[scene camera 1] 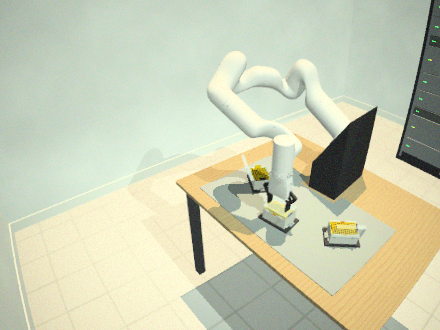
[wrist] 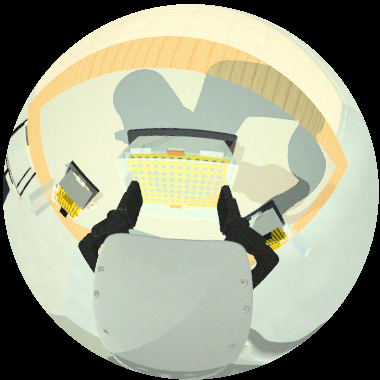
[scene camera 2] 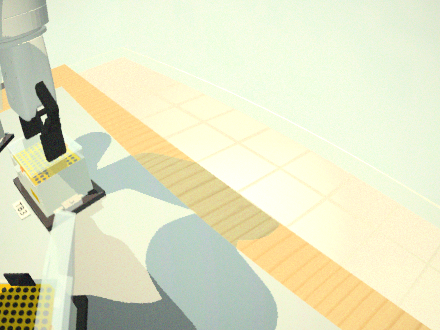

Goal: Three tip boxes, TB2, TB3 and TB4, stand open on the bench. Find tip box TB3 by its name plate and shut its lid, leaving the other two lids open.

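Note:
Tip box TB3 [scene camera 1: 281, 216] [scene camera 2: 65, 187] [wrist: 180, 175] stands in the middle, with its name plate [scene camera 2: 21, 209] readable in scene camera 2. Its clear lid lies down over the yellow tip rack. My gripper [scene camera 1: 280, 202] [scene camera 2: 44, 146] [wrist: 178, 192] is open and low over the box, its fingers apart at the lid's left and right sides in the wrist view. Whether they touch it I cannot tell. A second tip box [scene camera 1: 259, 176] [scene camera 2: 22, 307] [wrist: 270, 227] and a third tip box [scene camera 1: 343, 233] [wrist: 73, 192] have their lids open. Their plates are unreadable.
The boxes stand on a grey mat [scene camera 1: 330, 272] on the wooden bench [scene camera 1: 395, 280]. A tall black angled block [scene camera 1: 340, 162] stands behind the mat, near the arm's base. A dark rack with green lights [scene camera 1: 425, 105] stands beyond the bench.

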